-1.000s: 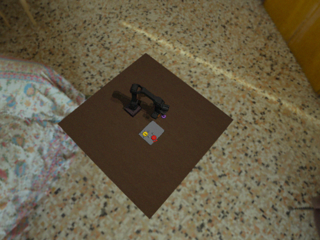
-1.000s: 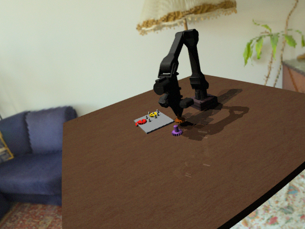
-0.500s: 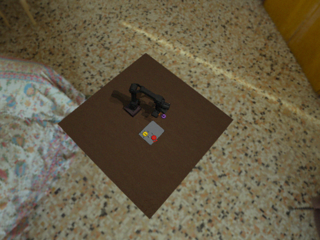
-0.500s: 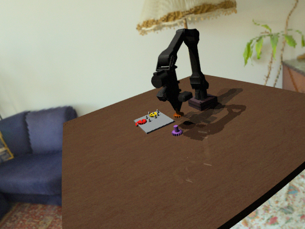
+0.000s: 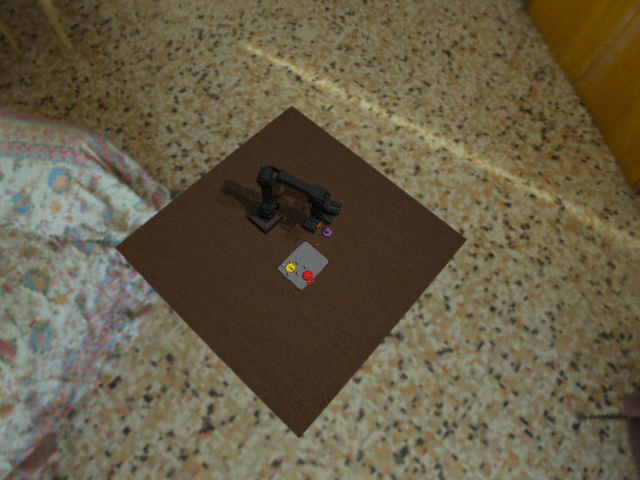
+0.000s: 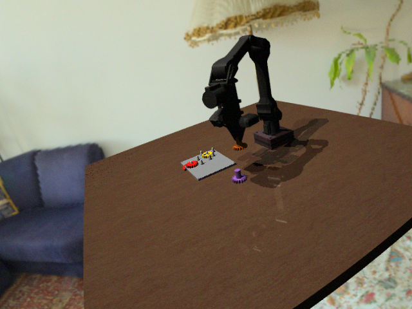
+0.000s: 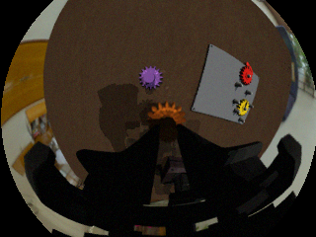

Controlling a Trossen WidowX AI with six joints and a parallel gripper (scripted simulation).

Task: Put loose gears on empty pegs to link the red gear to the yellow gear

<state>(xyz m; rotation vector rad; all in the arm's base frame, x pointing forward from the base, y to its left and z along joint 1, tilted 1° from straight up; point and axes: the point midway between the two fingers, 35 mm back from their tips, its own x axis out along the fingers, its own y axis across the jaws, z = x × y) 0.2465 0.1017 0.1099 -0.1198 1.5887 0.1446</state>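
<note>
Now: the red gear 12 cm ahead of my gripper tip, 21 cm to the right of it and 11 cm below it. Round my gripper tip: orange gear: 1 cm below; then purple gear: 5 cm ahead, 4 cm to the left, 11 cm below; then yellow gear: 3 cm ahead, 24 cm to the right, 11 cm below.
</note>
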